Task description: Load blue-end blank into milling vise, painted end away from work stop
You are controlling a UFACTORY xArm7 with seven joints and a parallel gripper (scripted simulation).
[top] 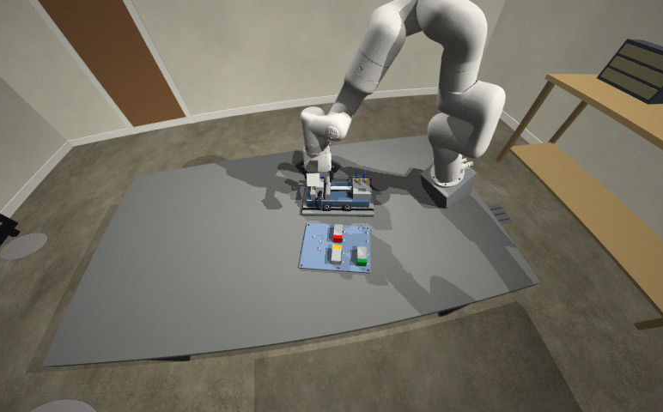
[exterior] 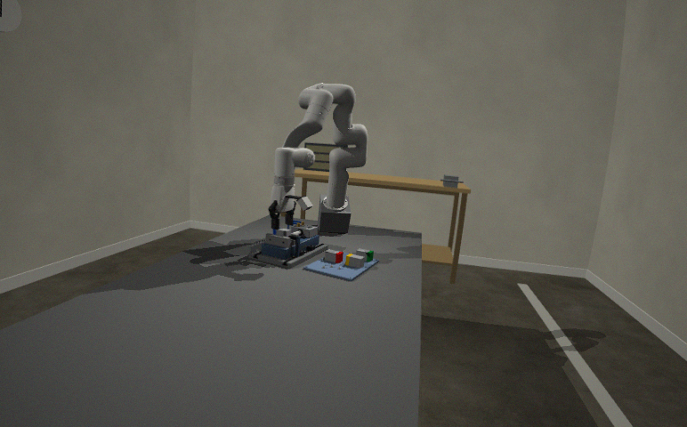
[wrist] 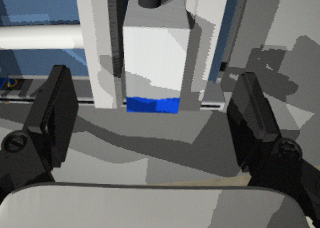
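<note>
Now: hand 4 cm above the blue-ended blank. Round my hand: milling vise 7 cm behind, 1 cm to the left, 9 cm below; then red-ended blank 5 cm behind, 20 cm to the left, 11 cm below; then work stop rod 5 cm to the left, 4 cm below.
</note>
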